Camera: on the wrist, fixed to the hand. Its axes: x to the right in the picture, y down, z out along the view.
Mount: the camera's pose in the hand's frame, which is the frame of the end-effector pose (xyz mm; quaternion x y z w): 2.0 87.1 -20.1 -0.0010 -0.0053 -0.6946 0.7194
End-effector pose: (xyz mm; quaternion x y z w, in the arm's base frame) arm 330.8 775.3 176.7 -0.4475 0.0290 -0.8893 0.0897
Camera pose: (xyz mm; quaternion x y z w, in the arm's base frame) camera 325.2 688.8 154.8 0.3469 0.2896 0.6997 0.5535
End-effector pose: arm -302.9 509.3 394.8 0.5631 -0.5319 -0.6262 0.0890
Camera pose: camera -330.0 460.1 464.3 -0.7711 -0.0086 0.5158 0.3732
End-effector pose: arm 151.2 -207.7 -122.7 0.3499 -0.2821 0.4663 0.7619
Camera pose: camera 75.0 -162.8 -109.6 0.4494 0.0356 -0.1959 0.8709
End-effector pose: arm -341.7 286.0 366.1 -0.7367 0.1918 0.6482 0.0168
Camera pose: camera -349.0 199.3 386.9 -0.6598 -0.3745 0.4587 0.4626
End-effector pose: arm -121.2 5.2 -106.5 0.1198 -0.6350 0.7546 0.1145
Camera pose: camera -152.1 10.5 -190.2 0.5311 -0.3749 0.4620 0.6032
